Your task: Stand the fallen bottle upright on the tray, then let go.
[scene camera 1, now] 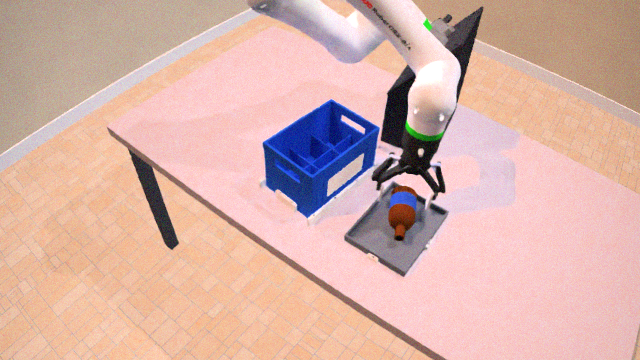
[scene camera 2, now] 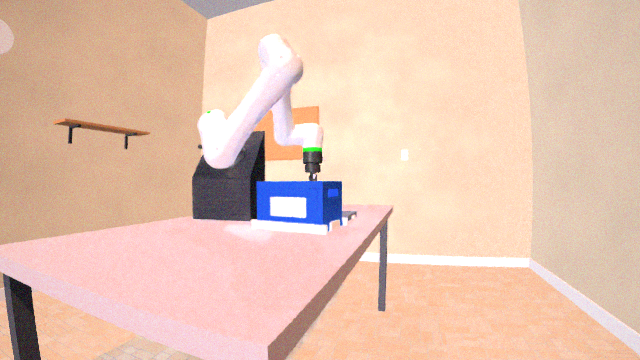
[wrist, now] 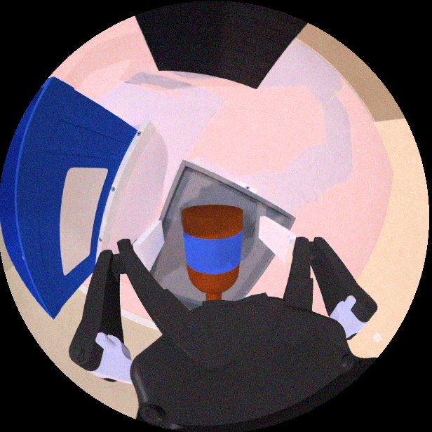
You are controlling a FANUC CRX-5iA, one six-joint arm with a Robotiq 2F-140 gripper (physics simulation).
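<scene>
A brown bottle with a blue label lies on its side on the grey tray. In scene camera 1 its neck points toward the table's front edge, and its base is at the tray's back part. My gripper is open and empty. Its light fingertips are spread to either side of the bottle, near its base end and label, and apart from it. In scene camera 2 a small part of the tray shows behind the crate; the bottle and the fingertips are hidden there.
A blue crate with dividers stands beside the tray, on the gripper's left in the wrist view. The black robot stand rises at the table's back. The table has its front edge beyond the tray.
</scene>
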